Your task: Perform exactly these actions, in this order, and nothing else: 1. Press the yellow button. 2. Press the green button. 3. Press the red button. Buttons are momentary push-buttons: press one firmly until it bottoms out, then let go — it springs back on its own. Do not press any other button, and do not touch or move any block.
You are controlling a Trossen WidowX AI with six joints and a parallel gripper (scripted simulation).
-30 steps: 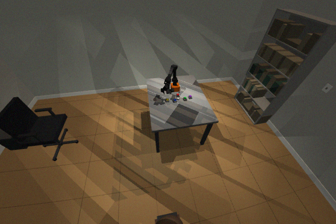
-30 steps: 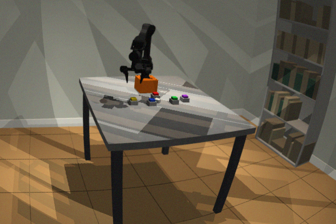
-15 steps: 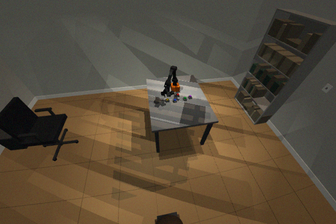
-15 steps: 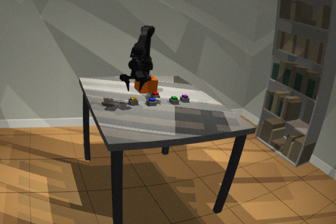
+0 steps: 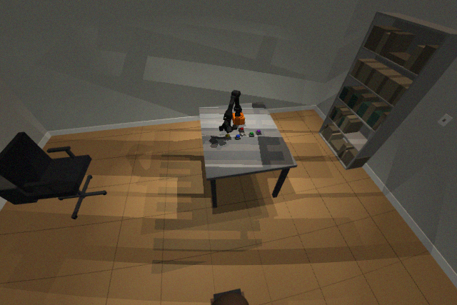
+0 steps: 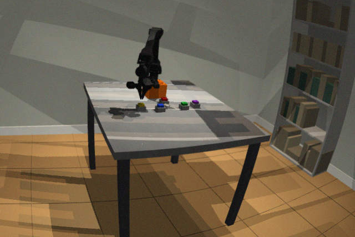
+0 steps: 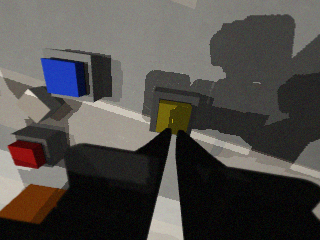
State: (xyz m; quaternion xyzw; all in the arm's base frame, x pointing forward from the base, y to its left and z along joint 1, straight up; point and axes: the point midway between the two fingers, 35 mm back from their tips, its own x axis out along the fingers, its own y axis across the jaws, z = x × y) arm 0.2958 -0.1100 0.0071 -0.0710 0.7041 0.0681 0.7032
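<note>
My gripper tip is 3 cm above the yellow button. Also, from my gripper tip: blue button (12 cm to the left, 3 cm below); white block (5 cm behind, 16 cm to the left, 6 cm below); red button (12 cm behind, 16 cm to the left, 3 cm below).
</note>
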